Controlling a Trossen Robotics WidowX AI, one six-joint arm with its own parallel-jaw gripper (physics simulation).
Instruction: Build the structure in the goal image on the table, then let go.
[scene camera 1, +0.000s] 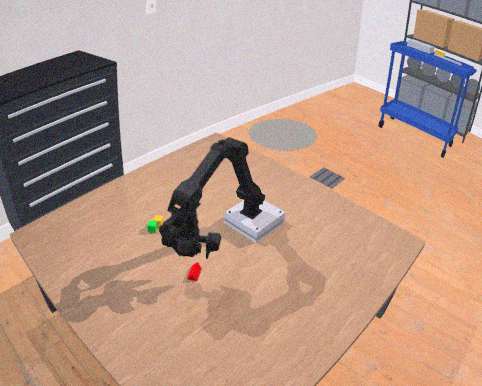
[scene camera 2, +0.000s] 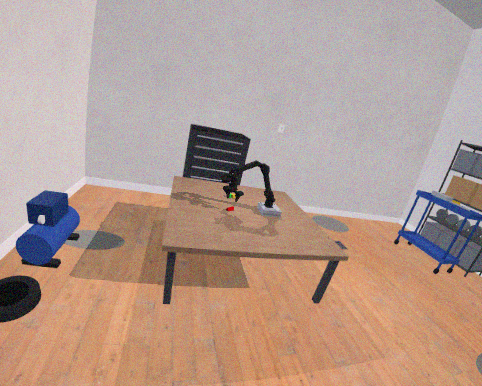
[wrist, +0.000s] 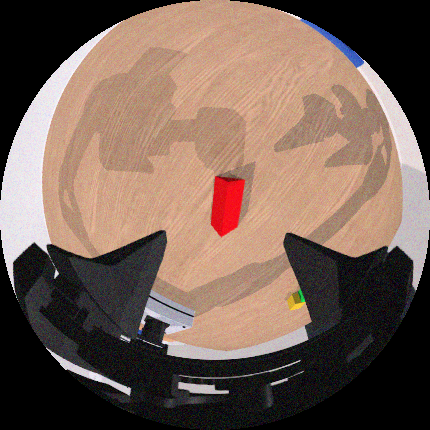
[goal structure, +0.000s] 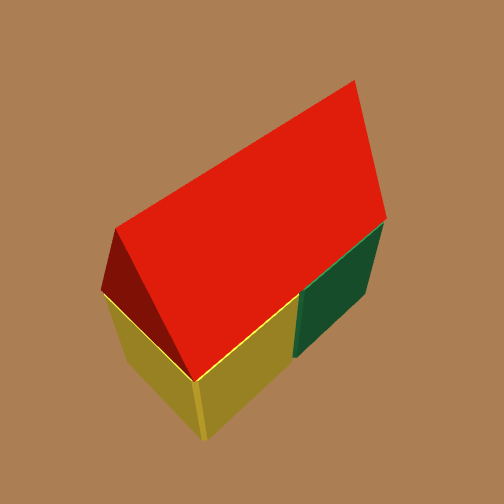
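Where they show: gripper, fingertip midpoint: (scene camera 1: 193, 256) (scene camera 2: 231, 200) (wrist: 227, 238); arm's base, origin of the base link: (scene camera 1: 250, 211) (scene camera 2: 268, 206) (wrist: 155, 321).
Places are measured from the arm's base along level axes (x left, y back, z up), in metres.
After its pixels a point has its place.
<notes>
A red block (scene camera 1: 194, 271) {z -0.030, x 0.019, y -0.367 m} (scene camera 2: 230, 209) {z -0.044, x 0.024, y -0.359 m} (wrist: 228, 202) {z -0.032, x 0.012, y -0.365 m} with a ridged, pointed end lies lengthwise on the table (scene camera 1: 300, 340) {z -0.055, x 0.462, y -0.391 m} (scene camera 2: 210, 240) {z -0.056, x 0.475, y -0.629 m} (wrist: 270, 60) {z -0.055, x 0.065, y -0.579 m}. A green cube (scene camera 1: 152, 226) {z -0.026, x -0.258, y -0.291 m} (scene camera 2: 230, 196) {z -0.039, x -0.254, y -0.274 m} (wrist: 302, 296) {z -0.030, x -0.259, y -0.271 m} and a yellow cube (scene camera 1: 159, 219) {z -0.022, x -0.264, y -0.245 m} (scene camera 2: 234, 195) {z -0.029, x -0.262, y -0.233 m} (wrist: 295, 302) {z -0.026, x -0.254, y -0.250 m} stand close together towards the drawer cabinet; whether they touch is unclear. In the wrist view a finger hides most of the green cube. My gripper (scene camera 1: 196, 253) {z 0.032, x 0.012, y -0.360 m} (scene camera 2: 233, 198) {z 0.032, x 0.012, y -0.360 m} (wrist: 227, 238) {z 0.032, x 0.012, y -0.360 m} is open and empty, above the table near the red block, which shows just beyond the fingertips in the wrist view.
The arm's pale base (scene camera 1: 255, 220) {z 0.000, x 0.043, y -0.033 m} (scene camera 2: 269, 209) {z -0.001, x 0.069, y -0.022 m} (wrist: 175, 315) {z -0.018, x -0.032, y -0.071 m} is on the table, to the right of the blocks in both scene views. A black drawer cabinet (scene camera 1: 65, 125) (scene camera 2: 215, 155) stands behind the table. A blue cart (scene camera 1: 420, 120) (scene camera 2: 432, 245) stands on the floor at the right.
</notes>
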